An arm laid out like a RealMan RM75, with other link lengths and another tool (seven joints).
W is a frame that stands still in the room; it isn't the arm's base.
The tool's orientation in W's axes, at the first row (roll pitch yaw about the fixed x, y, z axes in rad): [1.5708, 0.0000, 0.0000]
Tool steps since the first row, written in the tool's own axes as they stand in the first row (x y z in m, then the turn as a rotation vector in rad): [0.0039, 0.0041, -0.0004, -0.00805, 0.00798, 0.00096]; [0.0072, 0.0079, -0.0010, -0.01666, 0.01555, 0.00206]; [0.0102, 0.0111, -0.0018, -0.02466, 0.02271, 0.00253]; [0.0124, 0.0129, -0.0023, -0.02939, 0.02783, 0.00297]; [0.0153, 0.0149, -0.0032, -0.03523, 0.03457, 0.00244]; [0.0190, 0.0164, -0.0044, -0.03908, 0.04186, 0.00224]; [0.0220, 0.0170, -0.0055, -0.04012, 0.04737, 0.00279]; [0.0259, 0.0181, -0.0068, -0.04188, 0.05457, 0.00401]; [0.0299, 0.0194, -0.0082, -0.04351, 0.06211, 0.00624]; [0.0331, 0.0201, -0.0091, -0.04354, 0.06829, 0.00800]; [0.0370, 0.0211, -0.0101, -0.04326, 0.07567, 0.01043]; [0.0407, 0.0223, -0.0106, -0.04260, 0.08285, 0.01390]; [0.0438, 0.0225, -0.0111, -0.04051, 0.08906, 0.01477]
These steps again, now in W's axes. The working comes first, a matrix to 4 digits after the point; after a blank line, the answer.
The tool's axes in the first row as the columns of a matrix, in W's axes (used below as rounded here):
[1.0000, 0.0000, 0.0000]
[0.0000, 0.0000, -1.0000]
[0.0000, 1.0000, 0.0000]

[0.0039, 0.0004, 0.0041, -0.00805, -0.00096, 0.00798]; [0.0072, 0.0010, 0.0079, -0.01666, -0.00206, 0.01555]; [0.0102, 0.0018, 0.0111, -0.02466, -0.00253, 0.02271]; [0.0124, 0.0023, 0.0129, -0.02939, -0.00297, 0.02783]; [0.0153, 0.0032, 0.0149, -0.03523, -0.00244, 0.03457]; [0.0190, 0.0044, 0.0164, -0.03908, -0.00224, 0.04186]; [0.0220, 0.0055, 0.0170, -0.04012, -0.00279, 0.04737]; [0.0259, 0.0068, 0.0181, -0.04188, -0.00401, 0.05457]; [0.0299, 0.0082, 0.0194, -0.04351, -0.00624, 0.06211]; [0.0331, 0.0091, 0.0201, -0.04354, -0.00800, 0.06829]; [0.0370, 0.0101, 0.0211, -0.04326, -0.01043, 0.07567]; [0.0407, 0.0106, 0.0223, -0.04260, -0.01390, 0.08285]; [0.0438, 0.0111, 0.0225, -0.04051, -0.01477, 0.08906]
